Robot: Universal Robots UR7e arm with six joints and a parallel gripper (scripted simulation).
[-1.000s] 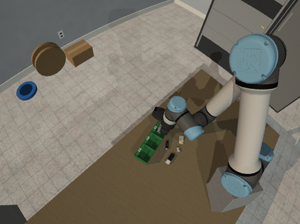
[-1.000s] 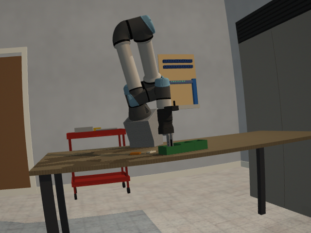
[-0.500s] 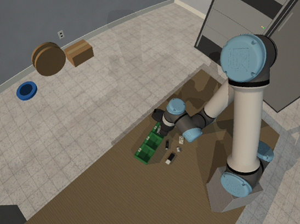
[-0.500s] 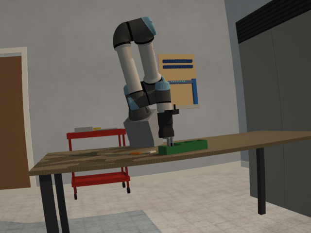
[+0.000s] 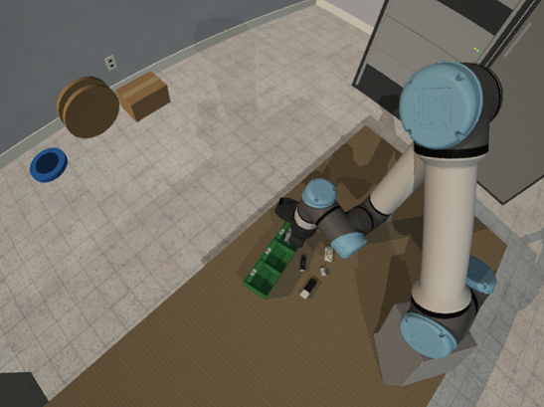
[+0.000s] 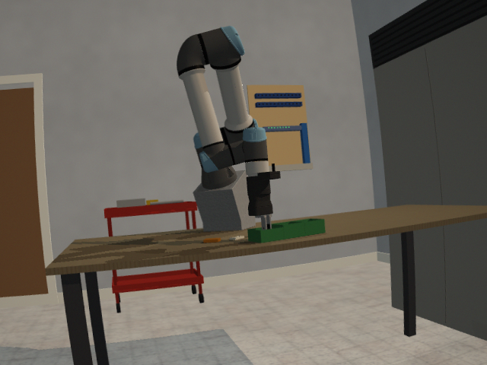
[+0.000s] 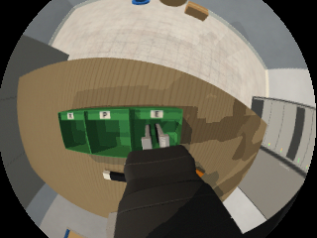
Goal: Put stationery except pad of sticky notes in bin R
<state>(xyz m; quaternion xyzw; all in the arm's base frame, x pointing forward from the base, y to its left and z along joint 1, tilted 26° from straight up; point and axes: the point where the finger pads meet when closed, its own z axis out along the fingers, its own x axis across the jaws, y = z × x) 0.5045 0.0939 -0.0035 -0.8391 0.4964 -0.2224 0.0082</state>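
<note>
The row of three bins lies 7 cm to the left of my hand, 3 cm behind it and 1 cm below it. Also, from my hand: beige dotted tile (12 cm behind, 8 cm to the right, 3 cm below); then black stick (9 cm behind, 3 cm below, 1 cm to the left); then small grey piece (15 cm behind, 3 cm to the right, 3 cm below).
</note>
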